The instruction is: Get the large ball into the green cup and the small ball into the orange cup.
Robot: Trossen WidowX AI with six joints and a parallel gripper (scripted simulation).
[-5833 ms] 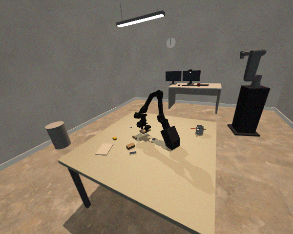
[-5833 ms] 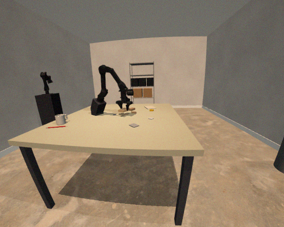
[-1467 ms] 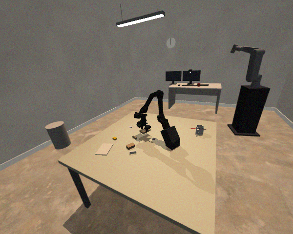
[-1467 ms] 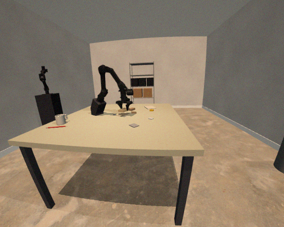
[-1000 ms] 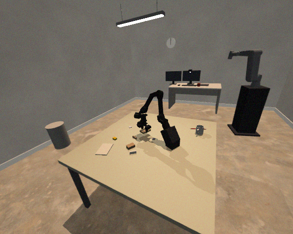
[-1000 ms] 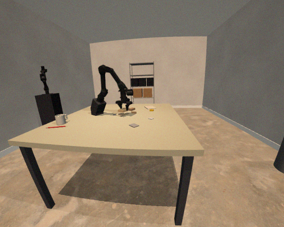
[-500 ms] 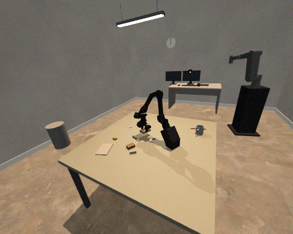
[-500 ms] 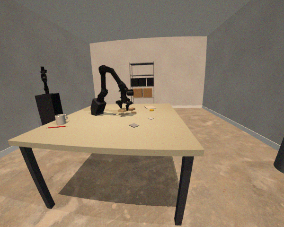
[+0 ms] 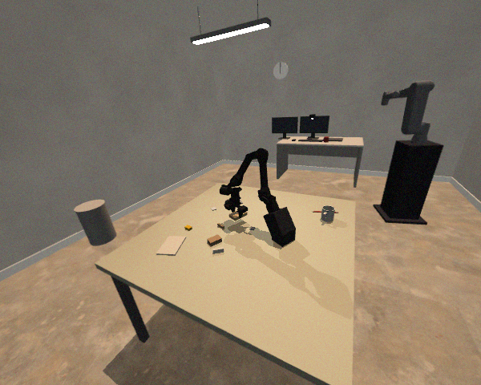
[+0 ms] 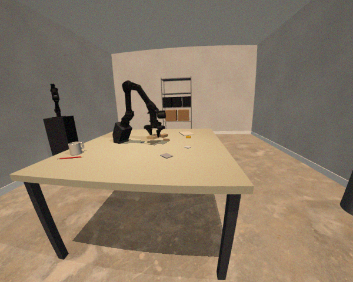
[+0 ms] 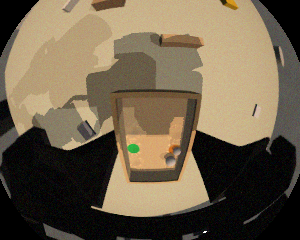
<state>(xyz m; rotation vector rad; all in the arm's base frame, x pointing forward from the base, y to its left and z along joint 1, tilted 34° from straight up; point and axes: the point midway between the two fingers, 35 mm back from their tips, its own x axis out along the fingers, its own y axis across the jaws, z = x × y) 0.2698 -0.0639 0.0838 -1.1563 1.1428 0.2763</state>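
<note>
Now: hand 1 cm past the wooden puzzle, 1 cm to the left of it and 3 cm above it. From my hand the other things lie so: flat wooden piece 10 cm ahead, 6 cm to the left, 8 cm below; then yellow block 32 cm ahead, 11 cm to the left, 8 cm below; then brown block 9 cm ahead, 22 cm to the left, 8 cm below.
</note>
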